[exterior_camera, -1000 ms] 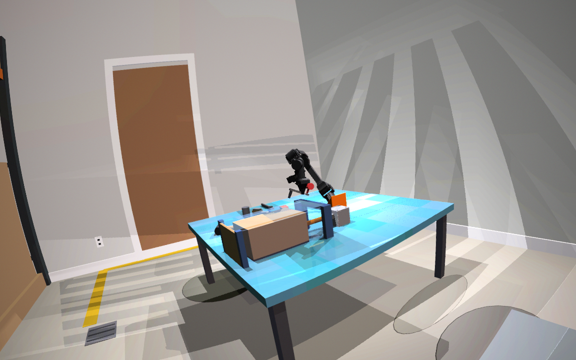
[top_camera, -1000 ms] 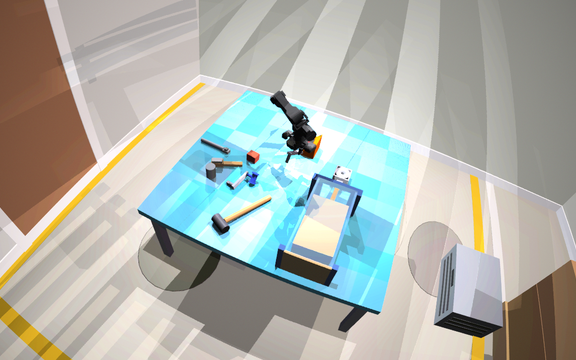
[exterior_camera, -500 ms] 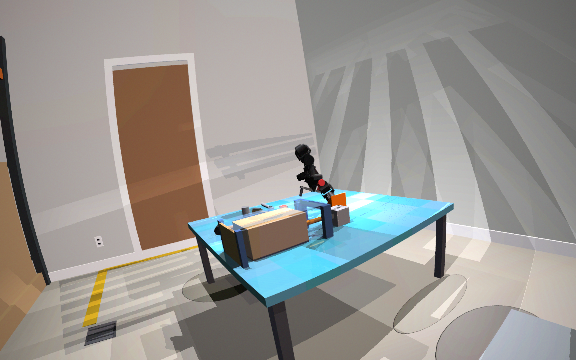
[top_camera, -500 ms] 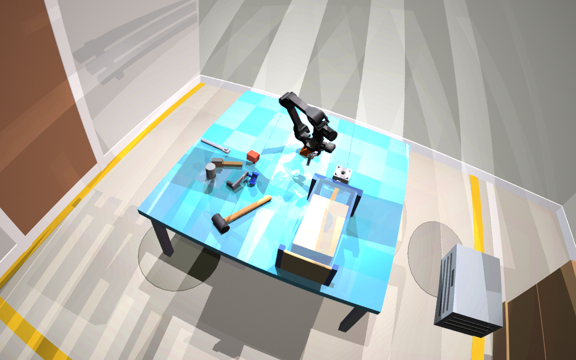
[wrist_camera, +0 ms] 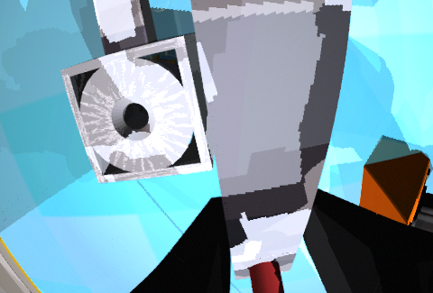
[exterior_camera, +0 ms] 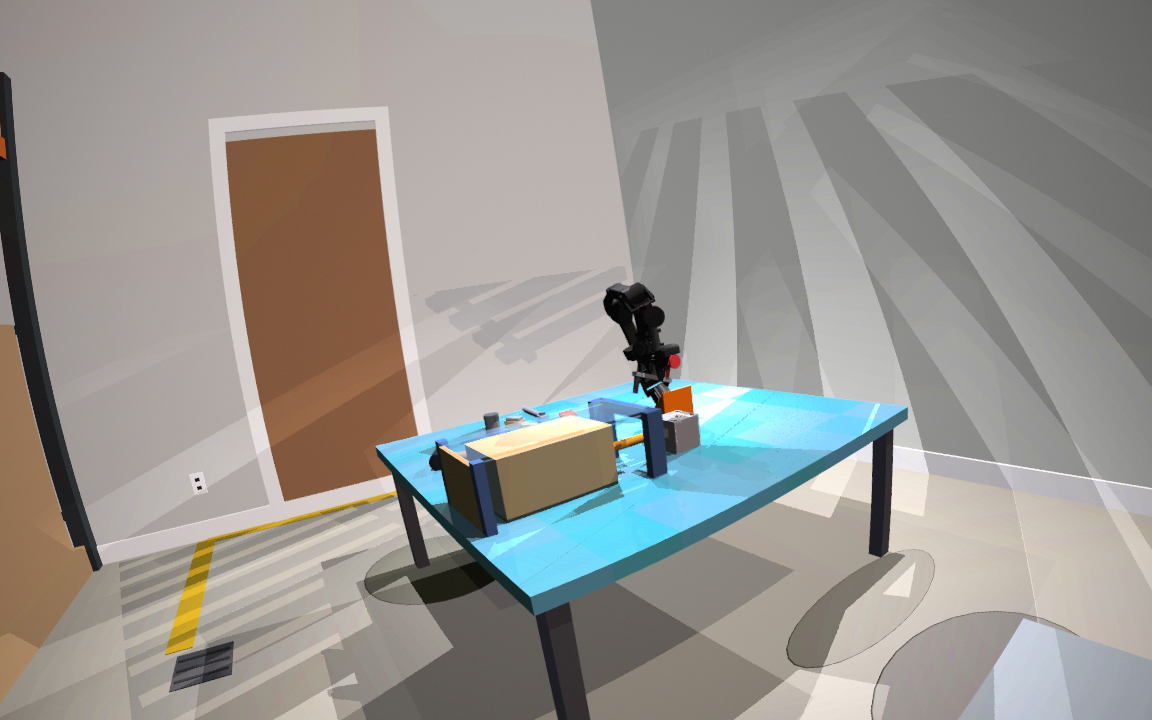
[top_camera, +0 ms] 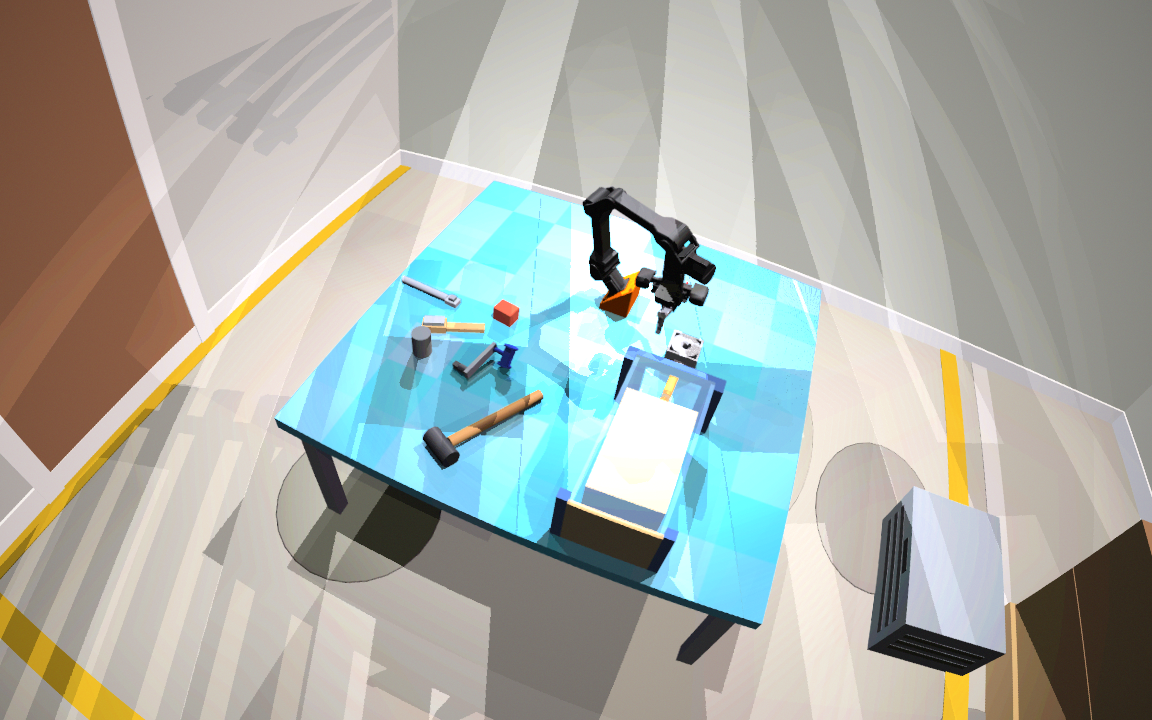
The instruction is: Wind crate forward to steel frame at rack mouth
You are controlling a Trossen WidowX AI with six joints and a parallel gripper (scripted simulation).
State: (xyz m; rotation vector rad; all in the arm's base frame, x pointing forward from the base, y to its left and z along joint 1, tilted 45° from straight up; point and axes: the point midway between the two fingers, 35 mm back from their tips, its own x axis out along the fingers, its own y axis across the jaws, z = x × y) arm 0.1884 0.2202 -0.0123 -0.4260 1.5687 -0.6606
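Right now the red knob is 40 mm behind my gripper tip and 30 mm above it. Round my gripper tip: clear-panelled cubby 420 mm ahead, 60 mm below, 50 mm to the left; then grey winch 150 mm below, 60 mm to the left; then winch handle 20 mm above.
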